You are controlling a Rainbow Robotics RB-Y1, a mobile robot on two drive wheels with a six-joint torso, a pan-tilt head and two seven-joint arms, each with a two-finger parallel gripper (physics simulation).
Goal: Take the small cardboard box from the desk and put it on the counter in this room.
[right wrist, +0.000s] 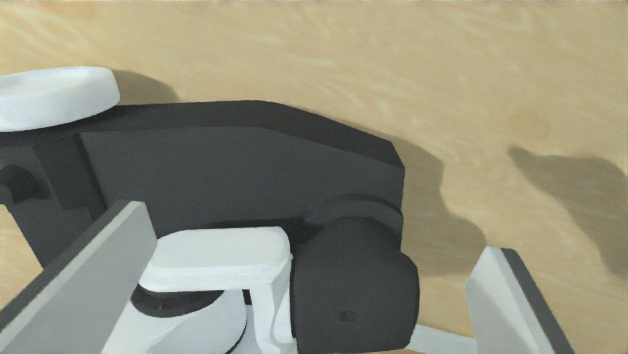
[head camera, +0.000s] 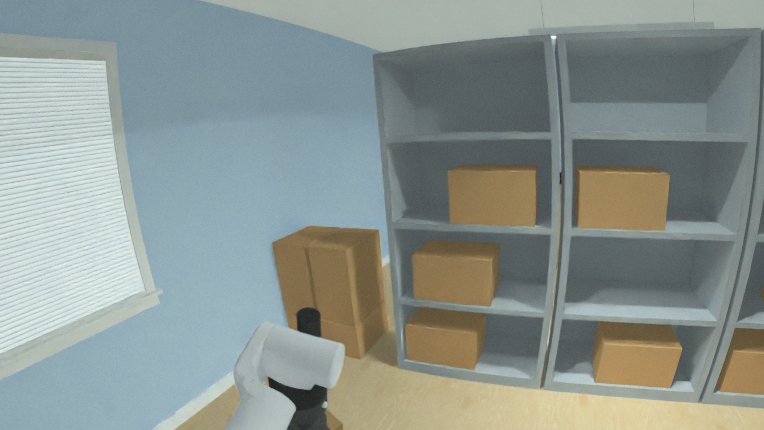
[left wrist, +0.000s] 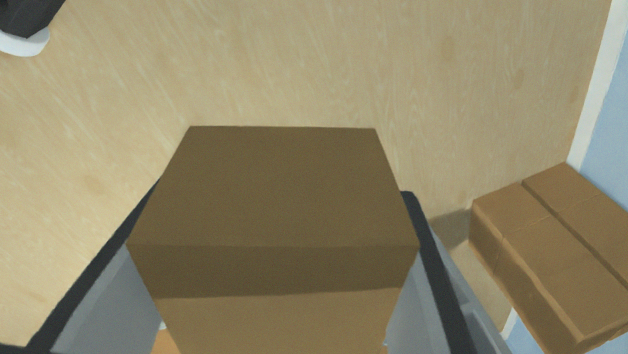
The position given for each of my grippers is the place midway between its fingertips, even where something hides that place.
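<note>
My left gripper (left wrist: 286, 205), my right gripper (right wrist: 309, 244) visible. Grey shelving unit (head camera: 676, 100). Window with blinds (head camera: 81, 267). Small cardboard box (left wrist: 252, 232); out of frame in the right wrist view.
</note>
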